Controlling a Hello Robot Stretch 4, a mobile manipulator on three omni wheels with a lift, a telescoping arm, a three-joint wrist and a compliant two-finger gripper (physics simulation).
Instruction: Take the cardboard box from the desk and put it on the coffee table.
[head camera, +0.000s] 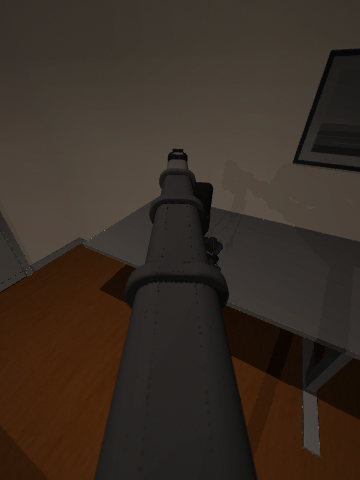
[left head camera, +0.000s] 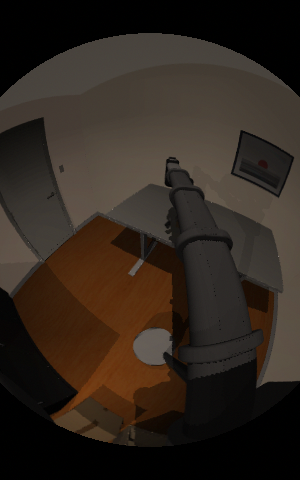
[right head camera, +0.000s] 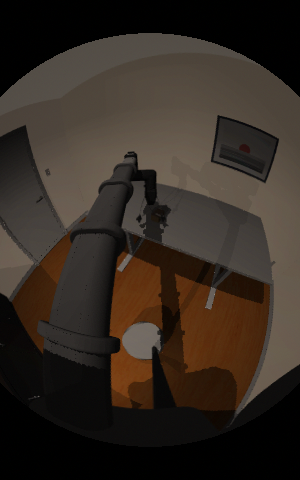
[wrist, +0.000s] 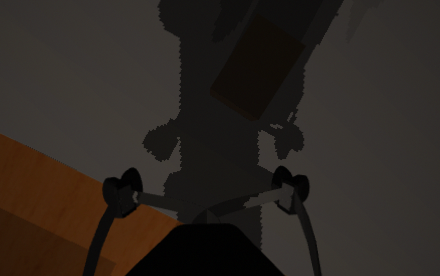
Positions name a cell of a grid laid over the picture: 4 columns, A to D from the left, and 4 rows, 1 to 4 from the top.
Labels:
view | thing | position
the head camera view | grey desk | D3
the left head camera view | grey desk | D3
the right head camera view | grey desk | C2
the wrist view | gripper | B3
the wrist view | small cardboard box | C1
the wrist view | grey desk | A2

